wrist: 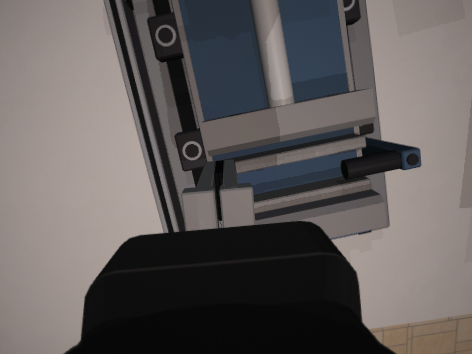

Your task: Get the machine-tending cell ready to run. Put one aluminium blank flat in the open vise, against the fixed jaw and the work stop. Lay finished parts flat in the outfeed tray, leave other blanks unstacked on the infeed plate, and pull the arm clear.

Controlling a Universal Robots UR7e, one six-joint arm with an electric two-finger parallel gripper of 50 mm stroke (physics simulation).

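Frame: origin at the arm's base, x ahead, y left, z up, level; millimetres.
Where they show: gripper, fingertip midpoint: (pixel 221 180).
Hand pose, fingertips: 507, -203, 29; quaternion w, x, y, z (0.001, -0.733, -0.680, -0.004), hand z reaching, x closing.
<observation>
After its pixels a point has its place, as x, y, z.
The vise (pixel 290 125) @(485, -159, 15) fills the upper middle of the wrist view, with a blue bed, a round screw and grey jaws. Its gap is open, and two pale ribbed strips (pixel 300 154) @(506, -152, -1) (pixel 320 194) @(534, -142, -1) run along it with blue bed between them. The work stop (pixel 375 165) @(517, -111, 15), a black rod on a blue arm, reaches over the right end of the gap. My gripper (pixel 221 180) @(507, -203, 29) is shut and empty, its tips at the left end of the gap in this view; their height above the vise is hard to tell. Blanks, finished parts, infeed plate and outfeed tray do not show.
Black clamp blocks with ringed bolts (pixel 166 36) @(413, -228, -43) (pixel 191 150) @(497, -225, -43) stand along the vise's left side, beside a long grooved rail (pixel 135 100) @(454, -256, -31). A pale surface lies on both sides. Tan tiling (pixel 425 340) shows at the lower right. The black gripper body hides the lower middle.
</observation>
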